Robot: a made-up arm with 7 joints.
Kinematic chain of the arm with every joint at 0, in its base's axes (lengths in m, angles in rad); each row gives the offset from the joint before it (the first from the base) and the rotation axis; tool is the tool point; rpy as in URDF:
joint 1: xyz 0 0 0.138 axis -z
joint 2: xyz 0 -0.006 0.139 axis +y
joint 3: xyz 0 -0.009 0.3 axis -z
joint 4: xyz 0 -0.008 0.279 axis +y
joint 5: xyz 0 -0.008 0.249 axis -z
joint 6: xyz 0 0 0.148 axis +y
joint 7: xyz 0 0 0.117 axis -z
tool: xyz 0 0 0 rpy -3.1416 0 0
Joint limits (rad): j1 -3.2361..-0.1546 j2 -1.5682..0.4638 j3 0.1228..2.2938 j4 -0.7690..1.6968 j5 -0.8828..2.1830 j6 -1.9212..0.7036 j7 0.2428..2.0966
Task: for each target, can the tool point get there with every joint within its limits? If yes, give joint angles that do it. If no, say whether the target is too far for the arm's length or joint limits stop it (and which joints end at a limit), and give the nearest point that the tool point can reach.
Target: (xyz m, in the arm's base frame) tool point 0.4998 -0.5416 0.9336
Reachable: yes | joints -1.7772 -0.6156 1.9715 0.9540 0.6824 -0.4384 0.4642
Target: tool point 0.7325 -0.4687 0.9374
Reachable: yes | joints -2.5673 -0.8919 0.6883 -0.0388 0.3150 -0.1047 0.5013
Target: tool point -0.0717 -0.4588 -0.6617
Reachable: no: joint limits stop it (at a limit: joint 2, joint 3, joint 4, joint 6) | nearest point -0.0922 -0.5900 -0.1079 | short by 0.570 m
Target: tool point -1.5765 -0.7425 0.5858
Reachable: no: too far | nearest point -0.9741 -0.4588 0.4678 | short by 0.676 m
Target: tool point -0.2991 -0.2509 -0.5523
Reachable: no: joint limits stop it (at a limit: joint 1, joint 2, joint 3, joint 4, joint 6) | nearest point -0.4409 -0.3888 -0.1048 | short by 0.489 m
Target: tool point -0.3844 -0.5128 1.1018
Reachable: yes | joints -0.4881 -0.5041 1.9051 0.6705 -0.0646 -0.3891 1.5870
